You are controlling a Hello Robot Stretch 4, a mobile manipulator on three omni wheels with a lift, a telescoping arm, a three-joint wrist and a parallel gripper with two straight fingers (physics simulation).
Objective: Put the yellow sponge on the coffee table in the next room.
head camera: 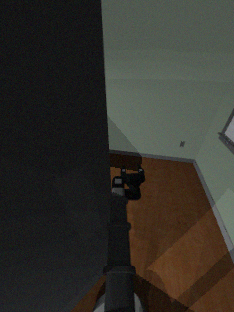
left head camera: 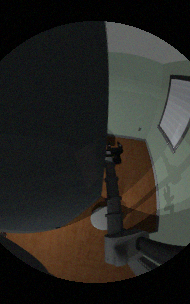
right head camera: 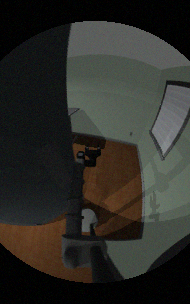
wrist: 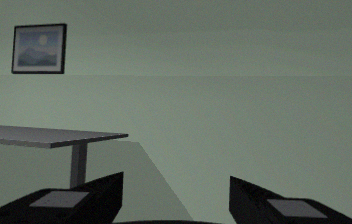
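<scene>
The yellow sponge does not show in these views, and neither does anything that I can tell is the coffee table. My gripper (head camera: 132, 171) (left head camera: 115, 146) (right head camera: 92, 149) (wrist: 176, 190) is open and empty, at the end of the extended arm. In the head views it shows above the wood floor, just right of a large dark surface. In the wrist view its two fingers stand wide apart, with the pale green wall beyond them.
A large dark wall-like surface (head camera: 50, 150) (left head camera: 50, 125) (right head camera: 32, 125) fills the left, close beside the arm. A grey table (wrist: 60, 136) stands at left in the wrist view, below a framed picture (wrist: 39, 49). A window (left head camera: 176, 112) (right head camera: 171, 117) is on the right wall.
</scene>
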